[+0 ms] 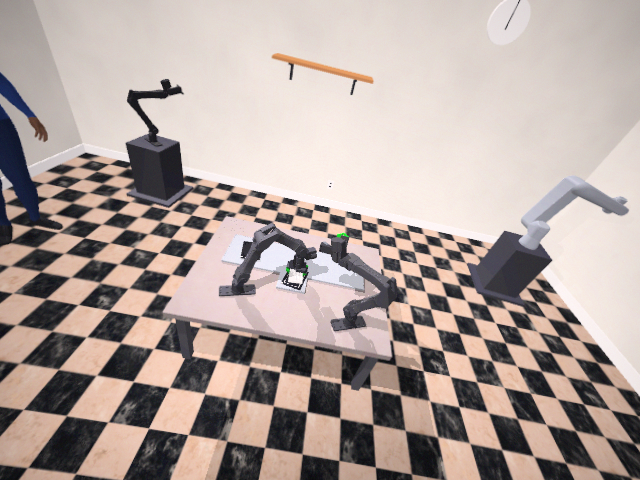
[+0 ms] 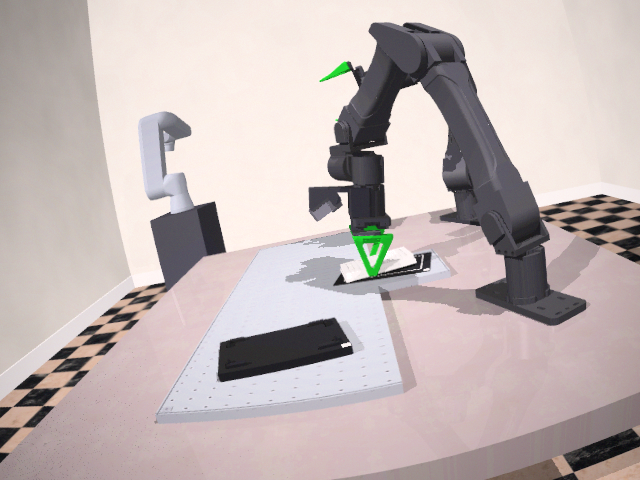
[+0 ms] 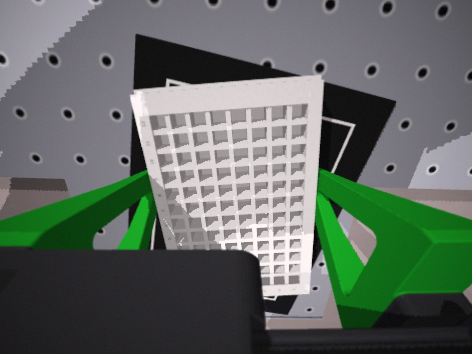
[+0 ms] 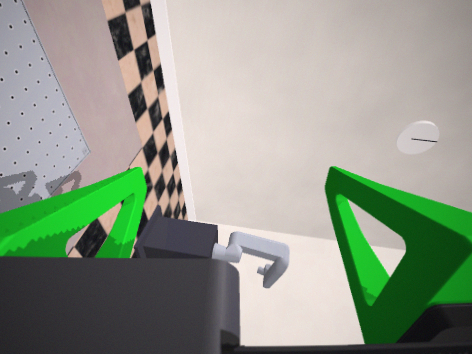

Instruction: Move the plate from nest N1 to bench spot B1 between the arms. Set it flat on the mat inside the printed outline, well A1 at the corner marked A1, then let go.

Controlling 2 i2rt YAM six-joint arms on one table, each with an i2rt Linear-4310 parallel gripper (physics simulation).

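Seen in the pictures: left gripper, between the fingertips: [image 1: 295, 274] [image 2: 370, 270] [image 3: 234, 176]; right gripper, between the fingertips: [image 2: 327, 100] [image 4: 235, 177]; left arm's base, origin of its link: [image 1: 237, 290] [image 2: 528, 302]; right arm's base, origin of its link: [image 1: 348, 323] [image 2: 469, 219].
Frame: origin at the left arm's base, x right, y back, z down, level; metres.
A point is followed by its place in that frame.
My left gripper [image 1: 296, 272] @(y -0.097, x 0.357, z -0.016 m) [image 2: 371, 254] @(y -0.097, x 0.357, z -0.016 m) [image 3: 234, 176] @(y -0.097, x 0.357, z -0.016 m) is shut on the white well plate [image 1: 295, 277] @(y -0.056, x 0.346, z -0.031 m) [image 2: 394, 260] @(y -0.067, x 0.309, z -0.033 m) [image 3: 234, 158] @(y -0.112, x 0.362, z -0.028 m), its green fingers on the two long sides. It holds the plate low over the black mat [image 2: 427, 259] @(y 0.002, x 0.317, z -0.015 m) [image 3: 164, 63] @(y -0.161, x 0.343, z -0.015 m) with the printed white outline [image 3: 344, 145] @(y -0.097, x 0.419, z -0.015 m). The plate is turned a little against the outline. I cannot tell whether it touches the mat. The black nest [image 1: 245, 249] @(y -0.328, x 0.056, z -0.025 m) [image 2: 285, 348] @(y -0.323, x 0.076, z -0.025 m) stands empty at the far end of the board. My right gripper [image 1: 341, 235] @(y -0.037, x 0.569, z -0.346 m) [image 2: 337, 73] [image 4: 235, 177] @(y -0.037, x 0.569, z -0.346 m) is open, empty and raised high.
A grey perforated board [image 1: 347, 277] @(y -0.055, x 0.701, z -0.013 m) [image 2: 280, 286] @(y -0.249, x 0.430, z -0.013 m) [image 3: 234, 31] @(y -0.164, x 0.378, z -0.013 m) on the table [image 1: 270, 310] @(y 0.153, x 0.173, z 0.000 m) [image 2: 485, 357] @(y -0.139, x -0.091, z 0.000 m) carries the nest and the mat. A pedestal with a white arm [image 1: 509, 267] [image 2: 187, 238] [image 4: 175, 239] and one with a black arm [image 1: 156, 167] stand on the floor.
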